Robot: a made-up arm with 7 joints. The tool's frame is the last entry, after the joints. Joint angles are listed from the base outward. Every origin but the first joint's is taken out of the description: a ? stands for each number. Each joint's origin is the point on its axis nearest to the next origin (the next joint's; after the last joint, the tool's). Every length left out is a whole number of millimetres.
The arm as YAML. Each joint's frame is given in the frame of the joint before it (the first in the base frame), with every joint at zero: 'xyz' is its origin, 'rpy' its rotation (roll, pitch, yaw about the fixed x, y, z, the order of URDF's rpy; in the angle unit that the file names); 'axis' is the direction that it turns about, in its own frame. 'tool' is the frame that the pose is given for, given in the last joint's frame.
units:
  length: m
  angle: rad
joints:
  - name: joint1
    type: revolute
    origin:
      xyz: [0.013, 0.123, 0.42]
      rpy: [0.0, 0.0, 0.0]
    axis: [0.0, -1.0, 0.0]
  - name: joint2
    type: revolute
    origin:
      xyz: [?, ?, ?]
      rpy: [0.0, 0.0, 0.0]
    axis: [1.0, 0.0, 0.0]
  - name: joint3
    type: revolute
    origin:
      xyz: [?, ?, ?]
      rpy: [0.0, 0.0, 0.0]
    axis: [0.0, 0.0, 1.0]
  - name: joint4
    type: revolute
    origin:
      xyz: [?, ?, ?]
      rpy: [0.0, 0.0, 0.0]
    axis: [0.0, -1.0, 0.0]
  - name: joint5
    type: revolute
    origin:
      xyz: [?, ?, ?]
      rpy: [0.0, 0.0, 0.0]
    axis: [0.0, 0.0, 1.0]
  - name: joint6
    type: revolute
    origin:
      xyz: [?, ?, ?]
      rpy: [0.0, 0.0, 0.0]
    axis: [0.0, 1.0, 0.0]
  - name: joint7
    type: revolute
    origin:
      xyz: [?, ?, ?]
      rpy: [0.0, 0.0, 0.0]
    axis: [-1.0, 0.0, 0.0]
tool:
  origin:
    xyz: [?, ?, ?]
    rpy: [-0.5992, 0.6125, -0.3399]
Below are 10 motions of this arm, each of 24 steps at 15 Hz.
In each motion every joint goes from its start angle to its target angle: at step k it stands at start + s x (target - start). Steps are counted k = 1, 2, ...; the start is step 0. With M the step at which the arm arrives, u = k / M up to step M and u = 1 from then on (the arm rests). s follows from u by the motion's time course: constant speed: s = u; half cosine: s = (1 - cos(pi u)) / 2; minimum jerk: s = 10 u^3 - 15 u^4 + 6 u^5.
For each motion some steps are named. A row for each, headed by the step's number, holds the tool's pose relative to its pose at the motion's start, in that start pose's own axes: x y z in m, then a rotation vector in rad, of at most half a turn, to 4 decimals.
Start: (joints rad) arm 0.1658 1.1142 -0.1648 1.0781 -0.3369 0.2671 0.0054
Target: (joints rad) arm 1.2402 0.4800 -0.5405 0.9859 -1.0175 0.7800 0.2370
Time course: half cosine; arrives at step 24
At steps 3, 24:
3: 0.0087 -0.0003 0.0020 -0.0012 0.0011 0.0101
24: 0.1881 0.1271 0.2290 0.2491 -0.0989 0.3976

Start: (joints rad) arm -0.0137 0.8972 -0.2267 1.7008 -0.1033 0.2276 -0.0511
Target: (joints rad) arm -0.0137 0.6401 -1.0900 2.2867 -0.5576 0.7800 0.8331
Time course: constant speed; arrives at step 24
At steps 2, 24:
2: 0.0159 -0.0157 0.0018 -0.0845 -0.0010 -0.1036
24: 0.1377 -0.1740 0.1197 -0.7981 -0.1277 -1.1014

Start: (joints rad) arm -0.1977 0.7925 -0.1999 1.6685 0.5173 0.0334 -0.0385
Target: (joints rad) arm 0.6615 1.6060 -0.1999 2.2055 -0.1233 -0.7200 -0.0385
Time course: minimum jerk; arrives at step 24
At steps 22, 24:
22: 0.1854 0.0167 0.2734 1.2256 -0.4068 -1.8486
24: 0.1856 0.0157 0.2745 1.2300 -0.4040 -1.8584

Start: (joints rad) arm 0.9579 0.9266 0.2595 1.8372 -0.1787 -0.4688 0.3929
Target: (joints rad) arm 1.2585 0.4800 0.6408 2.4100 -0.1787 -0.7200 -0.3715
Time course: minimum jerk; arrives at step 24
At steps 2, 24:
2: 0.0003 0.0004 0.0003 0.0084 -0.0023 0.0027
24: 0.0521 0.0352 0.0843 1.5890 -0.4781 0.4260

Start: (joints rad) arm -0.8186 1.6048 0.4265 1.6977 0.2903 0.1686 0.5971
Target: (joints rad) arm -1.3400 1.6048 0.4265 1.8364 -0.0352 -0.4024 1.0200
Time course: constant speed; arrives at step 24
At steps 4, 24:
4: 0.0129 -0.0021 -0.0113 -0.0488 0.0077 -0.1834
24: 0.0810 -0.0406 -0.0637 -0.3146 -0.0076 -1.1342

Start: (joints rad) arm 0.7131 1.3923 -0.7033 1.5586 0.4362 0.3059 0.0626
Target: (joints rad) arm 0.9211 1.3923 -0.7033 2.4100 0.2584 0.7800 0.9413
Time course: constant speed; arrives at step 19
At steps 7, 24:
7: 0.0525 -0.0078 0.0469 -0.1555 -0.0408 -0.3564
24: 0.1069 -0.0533 0.1416 -0.3035 0.0351 -0.9305

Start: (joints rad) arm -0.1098 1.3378 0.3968 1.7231 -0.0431 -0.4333 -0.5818
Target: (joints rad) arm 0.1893 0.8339 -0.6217 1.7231 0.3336 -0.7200 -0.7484
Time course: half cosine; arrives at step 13
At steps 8, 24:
8: 0.0390 -0.2040 0.0622 -0.4819 -0.0819 0.6749
24: 0.0996 -0.2748 0.1073 -0.7126 -0.1388 1.0047

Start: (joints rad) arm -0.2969 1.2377 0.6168 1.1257 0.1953 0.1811 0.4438
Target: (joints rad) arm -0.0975 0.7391 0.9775 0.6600 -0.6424 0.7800 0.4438
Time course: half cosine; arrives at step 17
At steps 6, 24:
6: -0.0485 -0.0197 -0.0309 -0.0895 0.2329 0.2740
24: -0.1241 -0.1430 -0.1236 -0.5737 0.8999 0.7960

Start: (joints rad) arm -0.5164 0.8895 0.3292 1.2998 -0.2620 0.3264 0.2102
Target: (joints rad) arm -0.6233 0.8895 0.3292 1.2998 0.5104 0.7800 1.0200
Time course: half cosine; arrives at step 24
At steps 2, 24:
2: -0.0002 -0.0002 -0.0004 -0.0238 -0.0002 -0.0014
24: -0.0099 -0.0248 -0.0372 -1.4271 -0.2736 -0.1859

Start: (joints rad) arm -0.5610 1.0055 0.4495 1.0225 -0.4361 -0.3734 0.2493
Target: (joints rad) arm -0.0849 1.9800 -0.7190 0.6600 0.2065 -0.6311 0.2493
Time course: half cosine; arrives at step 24
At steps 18, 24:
18: -0.1010 0.1293 0.1101 0.0875 0.3234 -0.2853
24: -0.1380 0.1344 0.1524 0.0946 0.4505 -0.2529

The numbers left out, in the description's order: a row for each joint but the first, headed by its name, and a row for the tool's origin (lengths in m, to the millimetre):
joint2: -0.05 0.0 -0.009
joint3: 0.0 0.007 -0.209
joint4: 0.027 0.005 0.0
joint5: -0.027 0.0 -0.203
joint6: -0.026 -0.002 0.0
joint7: -0.006 0.0 -0.028
tool: 0.0 0.008 0.026

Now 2 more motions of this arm.
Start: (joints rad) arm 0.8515 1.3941 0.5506 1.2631 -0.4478 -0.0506 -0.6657
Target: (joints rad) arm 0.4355 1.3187 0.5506 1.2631 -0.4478 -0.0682 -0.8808
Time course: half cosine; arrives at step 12
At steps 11, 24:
11: -0.0265 -0.0680 0.0350 -0.1155 -0.0966 -0.1648
24: -0.0272 -0.0689 0.0357 -0.1176 -0.0981 -0.1676

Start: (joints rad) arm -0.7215 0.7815 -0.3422 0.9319 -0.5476 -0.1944 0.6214
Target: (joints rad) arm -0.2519 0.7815 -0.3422 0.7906 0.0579 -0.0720 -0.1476
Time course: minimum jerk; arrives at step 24
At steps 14, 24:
14: -0.0170 0.0462 0.0280 0.4076 -0.3258 0.7575
24: -0.0221 0.0722 0.0498 0.5598 -0.4852 1.1767

